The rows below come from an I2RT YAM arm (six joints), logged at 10 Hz.
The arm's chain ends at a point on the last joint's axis. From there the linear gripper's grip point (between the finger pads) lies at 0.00 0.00 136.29 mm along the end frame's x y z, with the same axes.
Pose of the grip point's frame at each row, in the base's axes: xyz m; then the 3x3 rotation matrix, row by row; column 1 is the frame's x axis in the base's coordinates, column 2 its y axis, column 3 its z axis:
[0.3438 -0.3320 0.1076], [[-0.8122 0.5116 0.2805], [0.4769 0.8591 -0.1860], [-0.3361 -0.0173 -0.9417]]
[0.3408 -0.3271 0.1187], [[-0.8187 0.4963 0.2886], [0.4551 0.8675 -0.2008], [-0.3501 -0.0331 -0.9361]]
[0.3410 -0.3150 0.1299], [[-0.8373 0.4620 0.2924], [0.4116 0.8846 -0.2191], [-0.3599 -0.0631 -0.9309]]
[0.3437 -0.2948 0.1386], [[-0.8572 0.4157 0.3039], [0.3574 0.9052 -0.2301], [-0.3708 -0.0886 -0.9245]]
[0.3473 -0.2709 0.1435], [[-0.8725 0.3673 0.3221], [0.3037 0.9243 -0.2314], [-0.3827 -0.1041 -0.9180]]
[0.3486 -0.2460 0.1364], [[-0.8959 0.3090 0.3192], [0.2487 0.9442 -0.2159], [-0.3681 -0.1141 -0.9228]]
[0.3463 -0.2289 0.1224], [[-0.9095 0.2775 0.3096], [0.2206 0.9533 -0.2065], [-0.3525 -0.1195 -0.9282]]
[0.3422 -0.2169 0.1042], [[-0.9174 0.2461 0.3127], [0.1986 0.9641 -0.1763], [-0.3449 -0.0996 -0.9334]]
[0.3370 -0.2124 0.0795], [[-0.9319 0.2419 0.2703], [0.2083 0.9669 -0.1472], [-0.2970 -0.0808 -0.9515]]
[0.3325 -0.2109 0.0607], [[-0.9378 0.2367 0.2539], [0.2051 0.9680 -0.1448], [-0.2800 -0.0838 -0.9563]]
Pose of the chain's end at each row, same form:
[0.3056 -0.3067 0.2359], [[-0.8122 0.5116 0.2805], [0.4769 0.8591 -0.1860], [-0.3361 -0.0173 -0.9417]]
[0.3015 -0.2997 0.2463], [[-0.8187 0.4963 0.2886], [0.4551 0.8675 -0.2008], [-0.3501 -0.0331 -0.9361]]
[0.3011 -0.2851 0.2568], [[-0.8373 0.4620 0.2924], [0.4116 0.8846 -0.2191], [-0.3599 -0.0631 -0.9309]]
[0.3023 -0.2634 0.2646], [[-0.8572 0.4157 0.3039], [0.3574 0.9052 -0.2301], [-0.3708 -0.0886 -0.9245]]
[0.3034 -0.2394 0.2686], [[-0.8725 0.3673 0.3221], [0.3037 0.9243 -0.2314], [-0.3827 -0.1041 -0.9180]]
[0.3051 -0.2166 0.2622], [[-0.8959 0.3090 0.3192], [0.2487 0.9442 -0.2159], [-0.3681 -0.1141 -0.9228]]
[0.3041 -0.2008 0.2489], [[-0.9095 0.2775 0.3096], [0.2206 0.9533 -0.2065], [-0.3525 -0.1195 -0.9282]]
[0.2996 -0.1929 0.2314], [[-0.9174 0.2461 0.3127], [0.1986 0.9641 -0.1763], [-0.3449 -0.0996 -0.9334]]
[0.3002 -0.1923 0.2092], [[-0.9319 0.2419 0.2703], [0.2083 0.9669 -0.1472], [-0.2970 -0.0808 -0.9515]]
[0.2979 -0.1912 0.1910], [[-0.9378 0.2367 0.2539], [0.2051 0.9680 -0.1448], [-0.2800 -0.0838 -0.9563]]

